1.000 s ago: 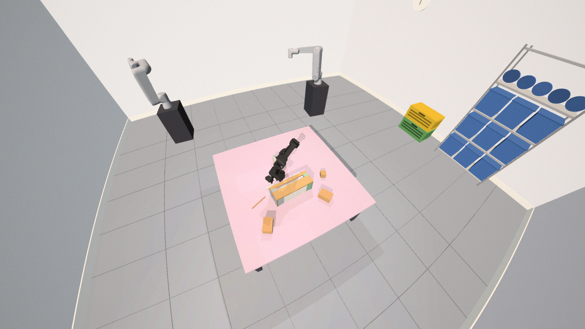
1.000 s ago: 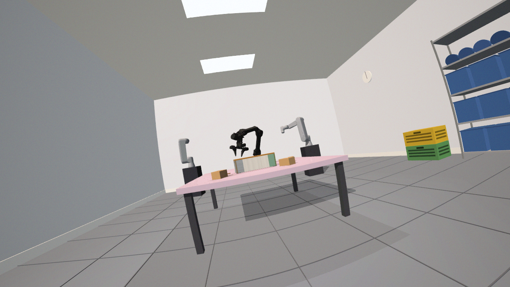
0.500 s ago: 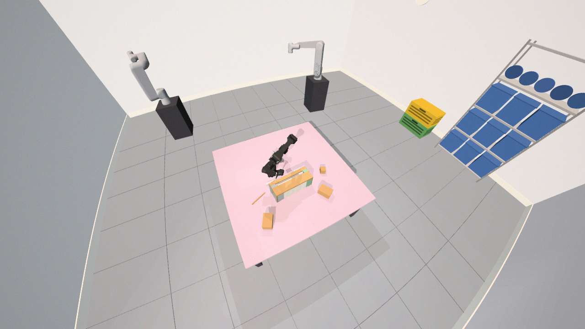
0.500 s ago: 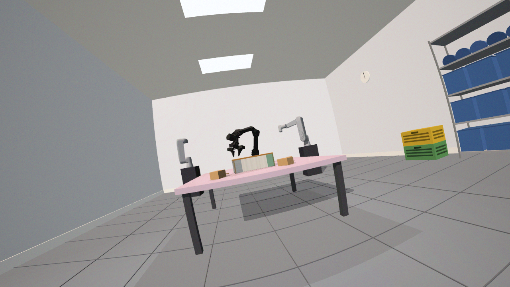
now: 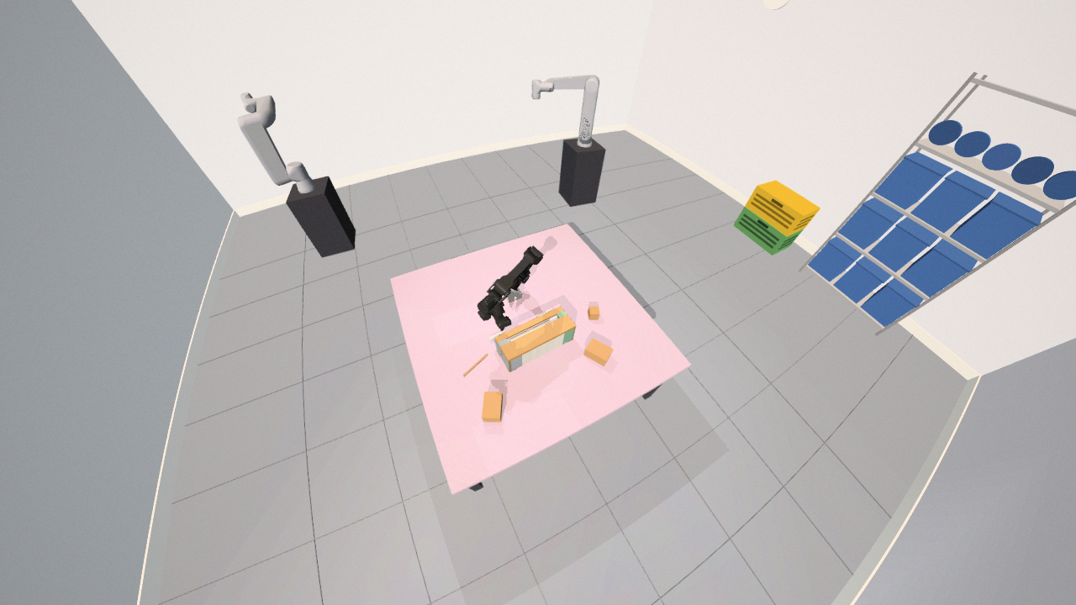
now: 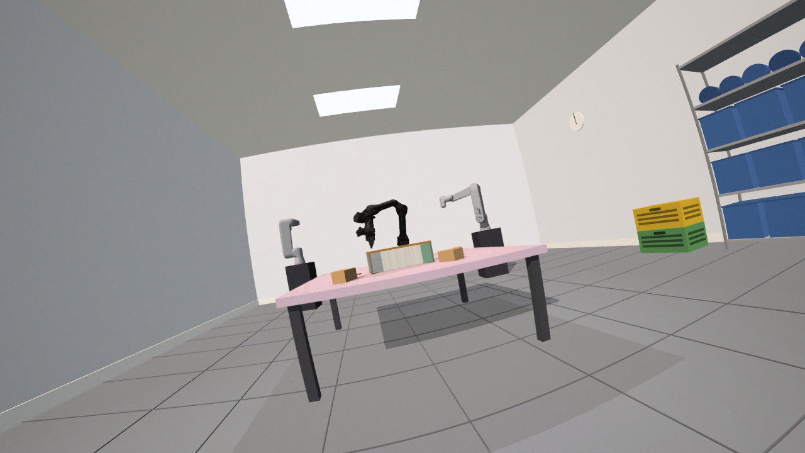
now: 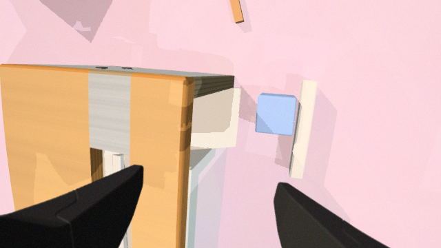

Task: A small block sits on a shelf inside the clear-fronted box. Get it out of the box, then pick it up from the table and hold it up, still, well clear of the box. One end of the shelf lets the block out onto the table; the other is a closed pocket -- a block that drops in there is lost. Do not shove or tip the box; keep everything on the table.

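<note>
My gripper tip is 2 cm past the light blue block, 2 cm to the left of it and 14 cm above it. The rest, counted from my gripper tip: clear-fronted box: 3 cm ahead, 16 cm to the left, 9 cm below; then thin orange stick: 8 cm ahead, 16 cm to the right, 15 cm below.
</note>
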